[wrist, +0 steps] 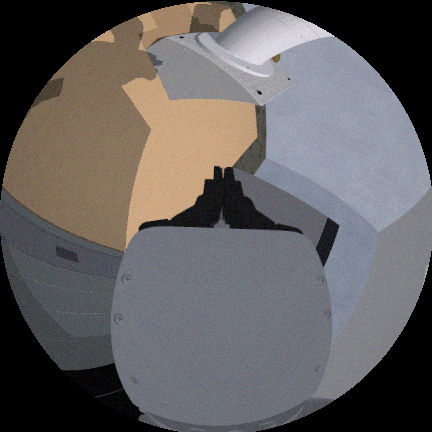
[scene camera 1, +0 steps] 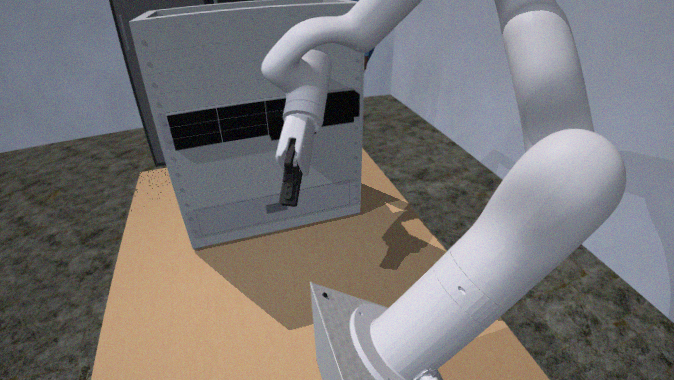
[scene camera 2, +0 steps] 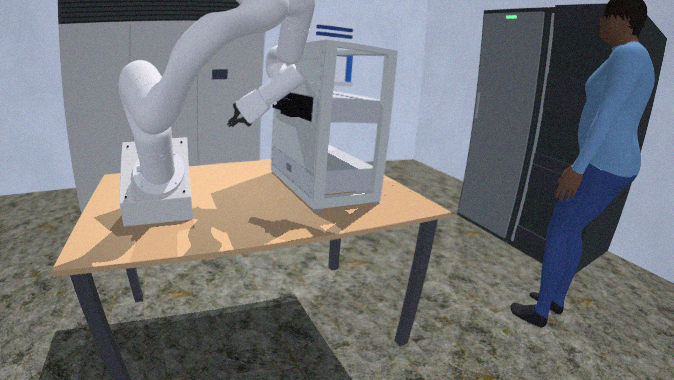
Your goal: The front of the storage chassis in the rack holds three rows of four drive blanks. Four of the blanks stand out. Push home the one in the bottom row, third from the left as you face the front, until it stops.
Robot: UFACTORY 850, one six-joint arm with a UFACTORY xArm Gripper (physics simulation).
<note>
I see my gripper (scene camera 1: 287, 205) and a grey rack (scene camera 1: 219, 120).
The grey rack shows as well in the wrist view (wrist: 71, 280) and in scene camera 2 (scene camera 2: 301, 156). My gripper also shows in the wrist view (wrist: 221, 179).
</note>
